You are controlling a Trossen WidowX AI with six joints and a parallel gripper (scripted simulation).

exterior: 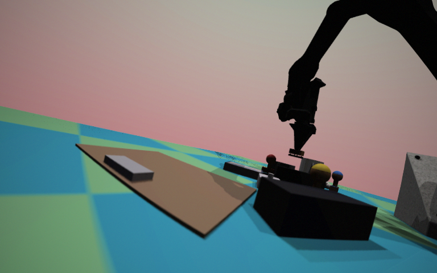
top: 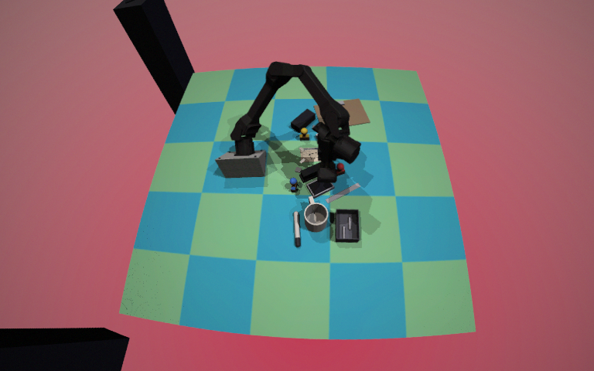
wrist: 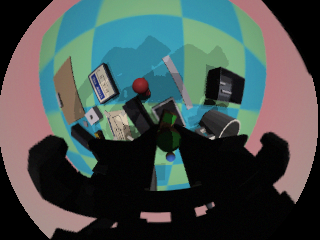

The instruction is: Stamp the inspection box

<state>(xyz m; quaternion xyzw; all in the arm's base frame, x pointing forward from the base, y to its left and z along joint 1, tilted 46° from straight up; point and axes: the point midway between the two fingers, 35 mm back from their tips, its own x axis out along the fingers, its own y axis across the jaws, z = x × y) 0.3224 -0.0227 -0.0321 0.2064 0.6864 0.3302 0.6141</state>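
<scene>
The black-framed ink pad is 1 cm behind my gripper tip, 2 cm to the right of it and 9 cm below it. Also, from my gripper tip: black bar 4 cm behind, 4 cm to the left, 8 cm below; then green stamp right at my gripper tip; then red-knobbed stamp 5 cm ahead, 5 cm to the left, 8 cm below.
</scene>
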